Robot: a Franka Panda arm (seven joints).
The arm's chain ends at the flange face. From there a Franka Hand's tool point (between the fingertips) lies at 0.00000 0.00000 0.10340 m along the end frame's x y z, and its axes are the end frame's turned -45 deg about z.
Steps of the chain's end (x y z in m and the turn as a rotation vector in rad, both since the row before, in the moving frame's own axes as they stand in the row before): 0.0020, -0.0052, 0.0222, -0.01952, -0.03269, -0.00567; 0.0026, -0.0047, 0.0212, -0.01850, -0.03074, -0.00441; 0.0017, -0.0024, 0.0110, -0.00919, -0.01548, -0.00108; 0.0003, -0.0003, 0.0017, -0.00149, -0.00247, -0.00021
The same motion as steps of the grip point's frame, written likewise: 0.0013, -0.0032, 0.0221, 0.00931, -0.03692, -0.00567; 0.0016, -0.0024, 0.0211, 0.00865, -0.03482, -0.00441; 0.0011, -0.0010, 0.0110, 0.00445, -0.01744, -0.00108; 0.0001, -0.0001, 0.0017, 0.00069, -0.00280, -0.00021
